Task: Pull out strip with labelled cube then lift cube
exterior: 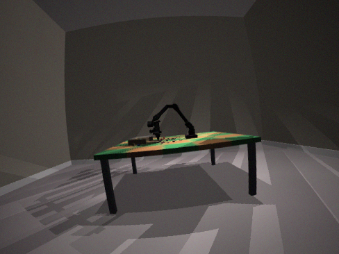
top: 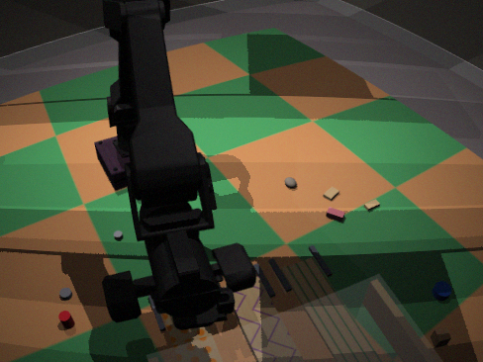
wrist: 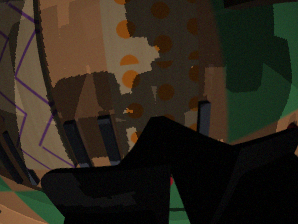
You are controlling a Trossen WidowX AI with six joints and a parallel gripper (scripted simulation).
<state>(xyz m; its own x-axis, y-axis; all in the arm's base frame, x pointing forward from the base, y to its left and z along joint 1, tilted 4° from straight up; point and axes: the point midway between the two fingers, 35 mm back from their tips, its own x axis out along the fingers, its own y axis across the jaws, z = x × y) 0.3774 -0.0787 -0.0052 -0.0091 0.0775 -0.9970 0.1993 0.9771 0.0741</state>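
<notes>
The orange-dotted strip lies 9 cm ahead of my gripper tip and 2 cm to the right of it. The rest, counted from my gripper tip: pink block: 5 cm behind, 31 cm to the left; blue cylinder: 18 cm ahead, 35 cm to the left; grey pebble: 16 cm behind, 29 cm to the left.
</notes>
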